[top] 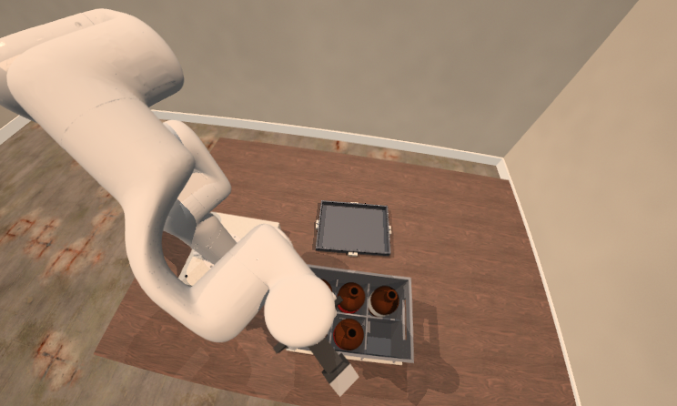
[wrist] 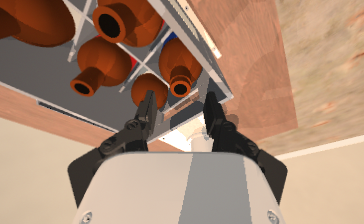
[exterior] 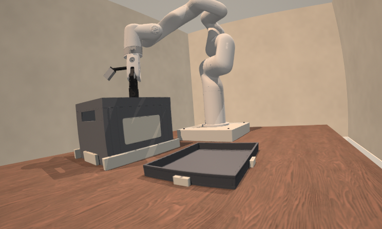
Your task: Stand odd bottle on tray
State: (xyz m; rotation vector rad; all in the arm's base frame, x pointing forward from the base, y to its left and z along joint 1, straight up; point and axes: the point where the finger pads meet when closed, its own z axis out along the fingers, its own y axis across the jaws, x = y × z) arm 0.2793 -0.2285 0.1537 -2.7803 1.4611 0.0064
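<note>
Right now the dark grey crate is 100 mm ahead of my hand, 30 mm to the left of it and 120 mm below it. Round my hand: dark tray (140 mm ahead, 320 mm to the left, 190 mm below); brown bottle (100 mm ahead, 70 mm to the left, 110 mm below).
</note>
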